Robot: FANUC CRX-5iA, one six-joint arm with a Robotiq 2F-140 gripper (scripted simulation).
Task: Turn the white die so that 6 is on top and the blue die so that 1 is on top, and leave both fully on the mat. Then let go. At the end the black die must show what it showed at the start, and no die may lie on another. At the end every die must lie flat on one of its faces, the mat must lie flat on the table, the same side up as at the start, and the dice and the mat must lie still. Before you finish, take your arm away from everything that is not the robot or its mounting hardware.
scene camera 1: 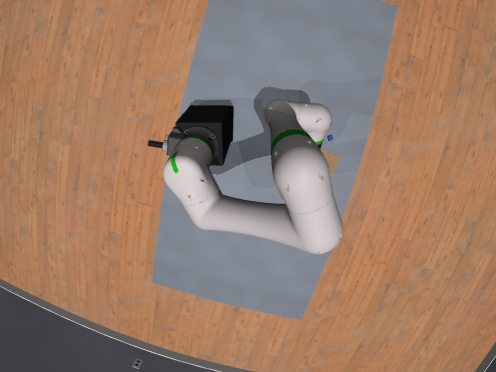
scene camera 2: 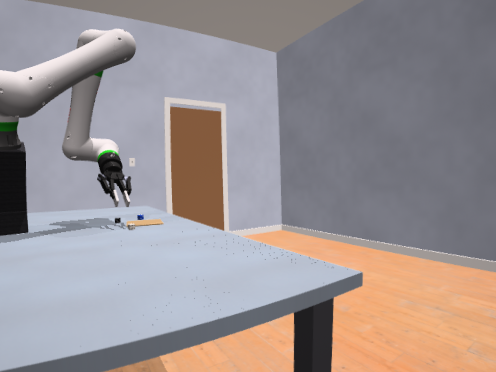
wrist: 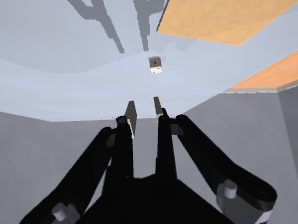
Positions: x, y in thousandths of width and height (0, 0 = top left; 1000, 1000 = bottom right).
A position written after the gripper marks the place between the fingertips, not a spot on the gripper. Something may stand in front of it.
In view: the gripper (scene camera 2: 247, 550).
The gripper shows as well in the wrist view (wrist: 485, 475).
